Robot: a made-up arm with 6 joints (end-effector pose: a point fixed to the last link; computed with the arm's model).
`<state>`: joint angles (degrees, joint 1 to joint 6).
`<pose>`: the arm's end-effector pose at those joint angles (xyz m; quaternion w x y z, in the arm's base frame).
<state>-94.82 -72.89 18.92 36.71 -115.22 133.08</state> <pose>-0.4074 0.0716 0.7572 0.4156 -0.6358 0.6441 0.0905</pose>
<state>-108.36 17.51 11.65 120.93 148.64 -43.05</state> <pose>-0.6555 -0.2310 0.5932 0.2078 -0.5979 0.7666 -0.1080</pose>
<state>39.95 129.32 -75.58 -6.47 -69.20 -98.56</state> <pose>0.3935 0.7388 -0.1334 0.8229 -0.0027 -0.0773 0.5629</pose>
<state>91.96 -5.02 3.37 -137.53 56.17 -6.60</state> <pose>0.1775 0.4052 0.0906 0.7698 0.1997 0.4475 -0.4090</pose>
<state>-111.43 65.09 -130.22 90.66 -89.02 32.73</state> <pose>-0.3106 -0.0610 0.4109 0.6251 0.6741 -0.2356 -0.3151</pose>
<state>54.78 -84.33 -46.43 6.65 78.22 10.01</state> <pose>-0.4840 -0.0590 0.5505 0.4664 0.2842 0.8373 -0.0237</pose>
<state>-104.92 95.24 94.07 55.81 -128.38 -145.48</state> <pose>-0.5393 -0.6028 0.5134 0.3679 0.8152 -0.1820 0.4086</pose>
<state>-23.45 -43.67 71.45 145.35 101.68 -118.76</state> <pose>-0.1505 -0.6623 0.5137 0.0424 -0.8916 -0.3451 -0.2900</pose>
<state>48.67 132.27 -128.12 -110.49 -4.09 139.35</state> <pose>0.3877 1.0037 1.1098 0.1386 0.8810 -0.2039 -0.4039</pose>
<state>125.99 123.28 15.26 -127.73 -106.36 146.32</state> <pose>-0.5852 1.1180 0.4527 0.3967 0.0983 0.7409 -0.5330</pose>
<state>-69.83 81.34 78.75 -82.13 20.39 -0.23</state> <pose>0.6139 -0.6122 0.1161 0.6970 0.5350 -0.3145 -0.3593</pose>
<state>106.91 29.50 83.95 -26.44 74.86 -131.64</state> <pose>-0.1684 0.9378 0.0708 0.9713 -0.1008 0.2152 -0.0016</pose>
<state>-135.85 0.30 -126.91 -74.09 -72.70 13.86</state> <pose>-0.7078 0.6303 0.6673 0.4357 0.1942 0.6685 -0.5705</pose>
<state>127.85 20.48 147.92 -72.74 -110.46 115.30</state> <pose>0.2025 1.1689 0.1190 0.7578 0.3600 -0.5442 -0.0048</pose>
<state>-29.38 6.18 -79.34 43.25 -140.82 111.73</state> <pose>0.3626 -0.7797 0.0596 0.6605 -0.3062 -0.5018 0.4671</pose>
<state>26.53 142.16 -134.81 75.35 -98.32 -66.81</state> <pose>0.3904 0.1422 0.3742 0.6859 -0.4738 0.3684 0.4115</pose>
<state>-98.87 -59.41 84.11 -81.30 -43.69 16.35</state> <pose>-0.7293 0.2373 0.1650 0.4690 0.6700 0.2567 0.5149</pose>
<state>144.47 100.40 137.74 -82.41 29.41 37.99</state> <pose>-0.8325 -0.1102 0.5195 0.2984 -0.4411 -0.7785 -0.3323</pose>
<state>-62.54 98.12 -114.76 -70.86 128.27 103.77</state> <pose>0.5160 -0.4726 0.8313 0.3919 0.4459 0.5370 -0.5994</pose>
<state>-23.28 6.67 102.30 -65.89 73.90 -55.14</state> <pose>0.5329 -0.3835 0.3208 0.6487 0.5810 -0.0150 -0.4914</pose>
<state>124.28 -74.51 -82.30 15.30 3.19 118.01</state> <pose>-0.0292 -0.6485 0.0293 0.0246 -0.4475 -0.5093 -0.7346</pose>
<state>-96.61 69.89 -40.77 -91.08 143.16 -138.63</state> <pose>-0.1744 -0.3856 0.4636 0.4467 0.2686 -0.8528 0.0332</pose>
